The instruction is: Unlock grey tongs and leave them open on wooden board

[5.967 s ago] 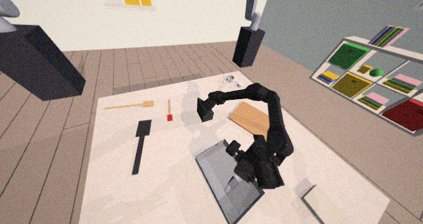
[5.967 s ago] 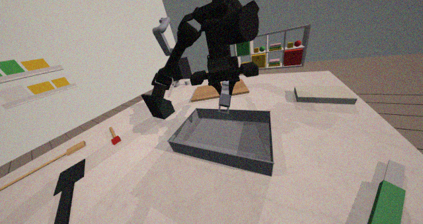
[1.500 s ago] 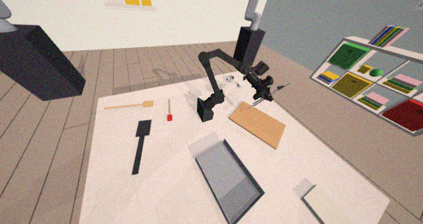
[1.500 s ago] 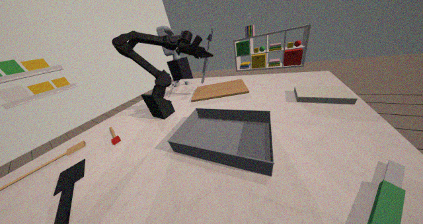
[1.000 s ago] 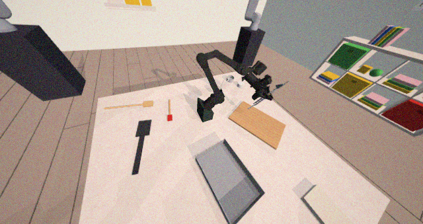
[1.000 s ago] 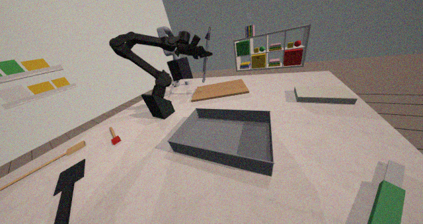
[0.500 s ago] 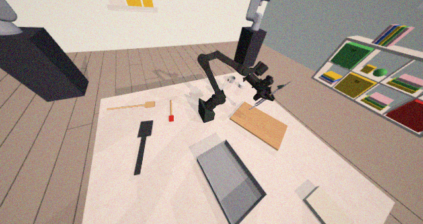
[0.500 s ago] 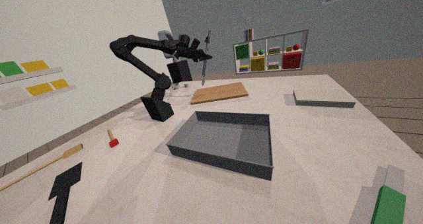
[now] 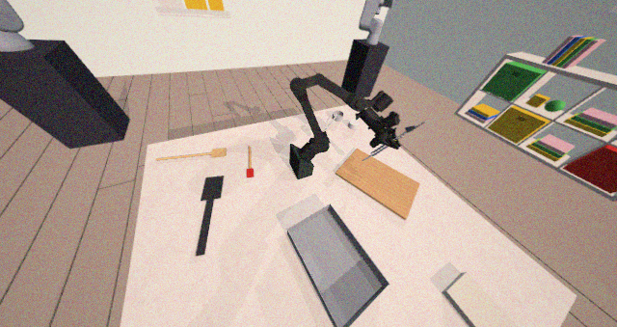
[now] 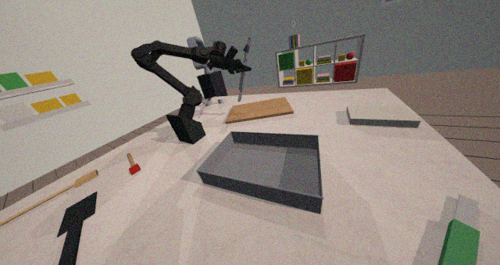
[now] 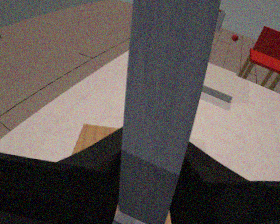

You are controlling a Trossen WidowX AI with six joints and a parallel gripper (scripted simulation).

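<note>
Now: gripper tip 220 mm above the wooden board. Round my gripper tip: black spatula 170 mm behind, 750 mm to the right, 230 mm below; then grey roasting tin 200 mm ahead, 400 mm to the right, 210 mm below; then red brush 320 mm behind, 560 mm to the right, 230 mm below.
</note>
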